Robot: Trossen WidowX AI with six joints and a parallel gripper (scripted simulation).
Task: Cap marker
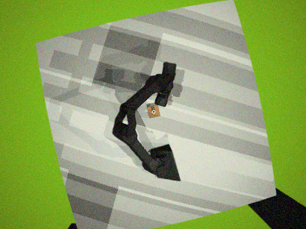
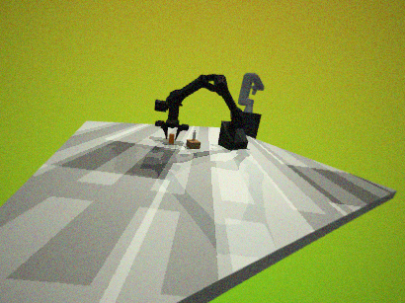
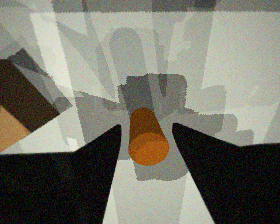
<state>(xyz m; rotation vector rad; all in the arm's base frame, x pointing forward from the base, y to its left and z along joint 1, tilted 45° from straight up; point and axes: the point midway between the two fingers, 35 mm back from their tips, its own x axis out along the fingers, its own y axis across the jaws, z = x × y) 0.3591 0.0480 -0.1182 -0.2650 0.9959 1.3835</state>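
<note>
My gripper tip is 110 mm past the marker tip, 80 mm to the right of it and 70 mm below it. From my gripper tip the other things lie so: holder block 110 mm behind, 80 mm to the left; then orange cap 10 mm above.
</note>
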